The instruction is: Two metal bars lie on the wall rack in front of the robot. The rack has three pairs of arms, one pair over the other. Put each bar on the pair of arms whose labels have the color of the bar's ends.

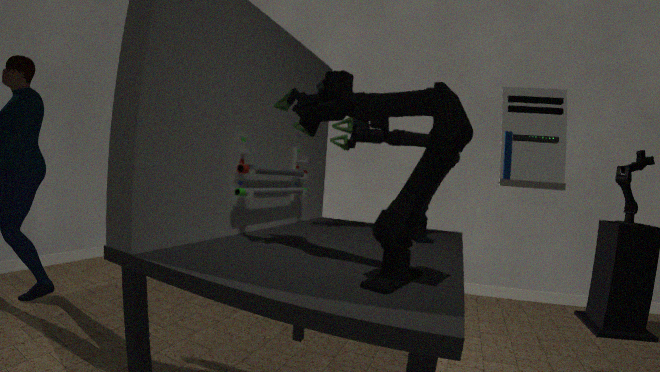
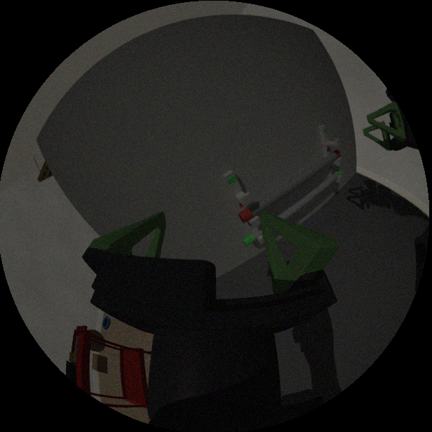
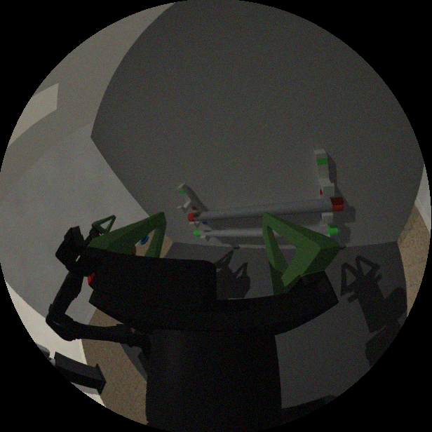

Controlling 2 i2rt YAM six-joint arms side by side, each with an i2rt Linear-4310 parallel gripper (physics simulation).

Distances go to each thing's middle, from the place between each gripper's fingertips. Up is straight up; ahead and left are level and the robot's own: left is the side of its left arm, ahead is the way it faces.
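My right gripper: 18 cm short of the green-ended bar (image 3: 219,232), 7 cm to the right of it, 24 cm above it. From my left hand, the bar: 16 cm ahead, 28 cm to the right, 24 cm below.
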